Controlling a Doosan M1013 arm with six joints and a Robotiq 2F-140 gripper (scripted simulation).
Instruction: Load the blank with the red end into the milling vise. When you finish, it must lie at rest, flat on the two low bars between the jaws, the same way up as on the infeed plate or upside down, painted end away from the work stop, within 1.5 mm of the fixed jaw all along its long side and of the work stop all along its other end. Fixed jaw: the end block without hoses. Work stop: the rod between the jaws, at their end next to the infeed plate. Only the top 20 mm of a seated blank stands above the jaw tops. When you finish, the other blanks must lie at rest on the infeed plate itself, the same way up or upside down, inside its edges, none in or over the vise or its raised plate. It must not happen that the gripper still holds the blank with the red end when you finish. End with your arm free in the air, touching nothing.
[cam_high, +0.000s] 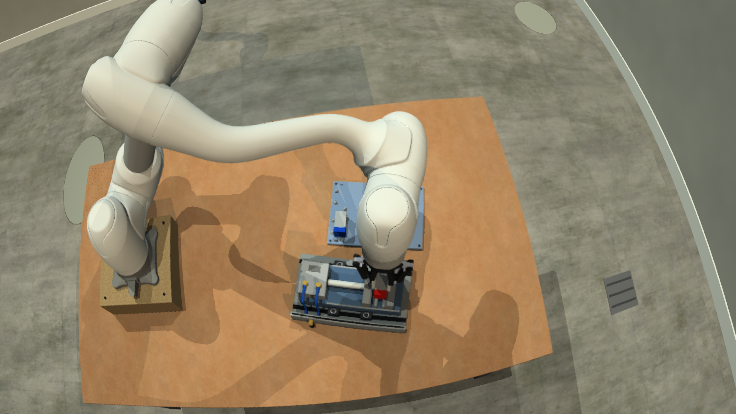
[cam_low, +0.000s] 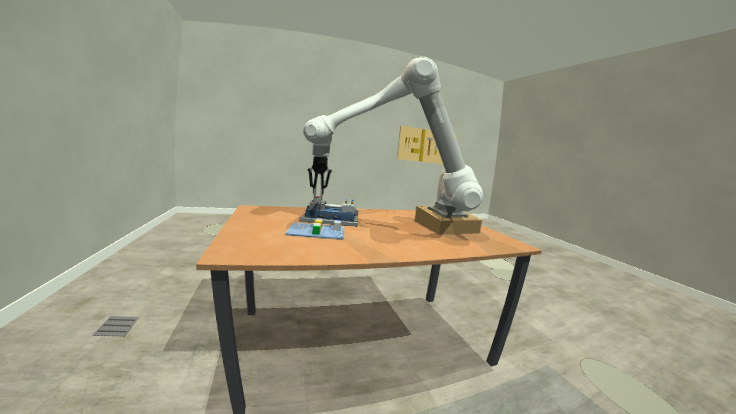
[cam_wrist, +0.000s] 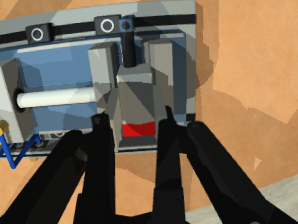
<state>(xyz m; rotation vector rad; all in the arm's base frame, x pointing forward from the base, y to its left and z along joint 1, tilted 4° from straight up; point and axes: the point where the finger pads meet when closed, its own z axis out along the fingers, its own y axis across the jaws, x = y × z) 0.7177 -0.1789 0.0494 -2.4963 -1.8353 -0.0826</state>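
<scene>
Right now my hand is 3 cm above the red-ended blank. The rest, counted from my hand: fixed jaw (6 cm below, 2 cm ahead, 1 cm to the right); then work stop rod (5 cm to the left, 5 cm below, 1 cm ahead); then moving jaw (6 cm below, 3 cm behind, 1 cm to the left).
</scene>
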